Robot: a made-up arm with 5 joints.
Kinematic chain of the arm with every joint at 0, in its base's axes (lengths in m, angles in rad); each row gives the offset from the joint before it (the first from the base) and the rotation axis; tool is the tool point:
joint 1: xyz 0 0 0.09 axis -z
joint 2: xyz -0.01 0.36 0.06 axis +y
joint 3: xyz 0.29 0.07 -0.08 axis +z
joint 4: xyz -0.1 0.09 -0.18 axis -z
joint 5: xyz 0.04 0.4 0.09 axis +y
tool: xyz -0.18 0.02 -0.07
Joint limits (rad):
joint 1: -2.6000..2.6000
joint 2: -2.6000..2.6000
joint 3: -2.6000..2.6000
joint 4: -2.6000..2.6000
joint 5: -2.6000..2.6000
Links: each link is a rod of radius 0.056 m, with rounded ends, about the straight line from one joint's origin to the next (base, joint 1, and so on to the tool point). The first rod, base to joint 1, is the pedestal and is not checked.
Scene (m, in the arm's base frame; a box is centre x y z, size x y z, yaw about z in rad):
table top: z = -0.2
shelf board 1: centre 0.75 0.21 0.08 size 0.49 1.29 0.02 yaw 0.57
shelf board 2: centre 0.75 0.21 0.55 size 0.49 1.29 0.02 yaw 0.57
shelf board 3: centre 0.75 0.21 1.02 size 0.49 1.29 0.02 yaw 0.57
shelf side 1: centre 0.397 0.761 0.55 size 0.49 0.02 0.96 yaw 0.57
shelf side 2: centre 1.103 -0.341 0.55 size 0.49 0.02 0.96 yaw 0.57
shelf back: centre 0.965 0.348 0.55 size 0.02 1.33 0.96 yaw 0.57
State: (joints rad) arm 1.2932 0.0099 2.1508 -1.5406 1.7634
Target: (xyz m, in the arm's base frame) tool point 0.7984 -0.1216 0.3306
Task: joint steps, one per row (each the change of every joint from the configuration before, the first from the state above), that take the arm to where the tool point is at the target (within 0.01 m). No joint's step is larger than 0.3 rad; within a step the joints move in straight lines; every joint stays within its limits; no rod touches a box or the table.
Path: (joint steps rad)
1: 0.0118 -0.2900 -0.1060 0.1732 -0.2871
2: 0.0117 -0.2900 -0.1061 0.1731 -0.2872
3: 0.0118 -0.2900 -0.1060 0.1732 -0.2871
4: 0.0117 -0.2900 -0.1061 0.1731 -0.2871
5: 0.0118 -0.2899 -0.1060 0.1732 -0.2872
6: 0.0117 -0.2900 -0.1060 0.1731 -0.2871
7: 0.0118 -0.2900 -0.1061 0.1732 -0.2872
8: 0.0117 -0.2900 -0.1060 0.1731 -0.2871
9: 0.0118 -0.2900 -0.1060 0.1732 -0.2871
10: -0.0032 0.0000 -0.2017 0.0210 0.1608
11: -0.0032 0.0000 -0.2017 0.0211 0.1607
12: -0.0032 0.0000 -0.2017 0.0211 0.1608

